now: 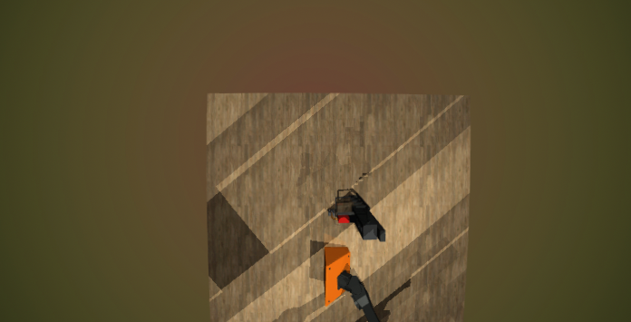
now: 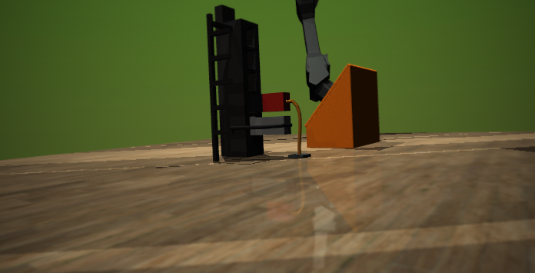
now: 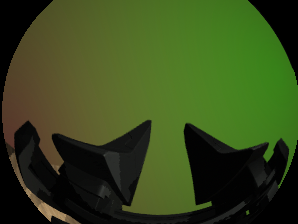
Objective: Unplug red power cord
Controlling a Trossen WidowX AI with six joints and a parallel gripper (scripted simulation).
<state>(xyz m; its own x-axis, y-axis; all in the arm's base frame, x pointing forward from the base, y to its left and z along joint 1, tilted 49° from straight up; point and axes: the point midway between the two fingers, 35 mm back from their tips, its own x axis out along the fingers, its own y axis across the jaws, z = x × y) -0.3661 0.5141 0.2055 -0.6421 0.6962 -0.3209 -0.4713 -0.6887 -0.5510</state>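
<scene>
My gripper tip is 71 cm short of the red plug, 49 cm above it and 25 cm to the left of it.
</scene>
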